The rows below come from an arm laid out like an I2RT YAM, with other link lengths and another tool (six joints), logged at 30 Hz.
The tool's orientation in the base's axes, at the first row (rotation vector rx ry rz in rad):
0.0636 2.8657 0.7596
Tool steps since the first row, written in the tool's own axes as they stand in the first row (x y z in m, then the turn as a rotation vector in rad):
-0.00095 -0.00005 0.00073 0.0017 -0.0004 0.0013
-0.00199 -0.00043 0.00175 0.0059 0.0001 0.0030
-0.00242 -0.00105 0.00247 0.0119 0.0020 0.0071
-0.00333 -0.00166 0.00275 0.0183 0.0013 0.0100
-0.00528 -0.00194 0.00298 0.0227 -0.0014 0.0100
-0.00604 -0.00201 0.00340 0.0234 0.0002 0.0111
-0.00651 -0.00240 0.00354 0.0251 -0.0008 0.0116
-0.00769 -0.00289 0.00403 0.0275 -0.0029 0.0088
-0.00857 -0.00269 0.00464 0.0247 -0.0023 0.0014
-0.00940 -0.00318 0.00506 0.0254 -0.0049 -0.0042
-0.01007 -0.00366 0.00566 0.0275 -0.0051 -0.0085
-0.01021 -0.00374 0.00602 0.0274 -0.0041 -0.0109
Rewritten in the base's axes. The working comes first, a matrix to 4 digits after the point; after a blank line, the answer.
The tool's axes in the first row as the columns of a matrix, in the base's axes (used below as rounded here):
-0.9836 -0.0038 0.1803
0.0860 0.8689 0.4875
-0.1585 0.4950 -0.8543

0.00107 0.00023 -0.00050 -0.0014 0.0004 -0.0016
0.00227 0.00031 -0.00139 -0.0053 0.0021 -0.0034
0.00283 0.00008 -0.00225 -0.0104 0.0062 -0.0070
0.00378 -0.00039 -0.00264 -0.0162 0.0076 -0.0108
0.00574 -0.00069 -0.00267 -0.0205 0.0056 -0.0128
0.00656 -0.00061 -0.00294 -0.0210 0.0076 -0.0131
0.00705 -0.00092 -0.00318 -0.0226 0.0071 -0.0143
0.00830 -0.00121 -0.00365 -0.0255 0.0041 -0.0133
0.00928 -0.00081 -0.00394 -0.0240 0.0008 -0.0062
0.01017 -0.00110 -0.00441 -0.0257 -0.0041 -0.0029
0.01094 -0.00129 -0.00505 -0.0286 -0.0062 0.0004
0.01114 -0.00119 -0.00538 -0.0289 -0.0065 0.0029

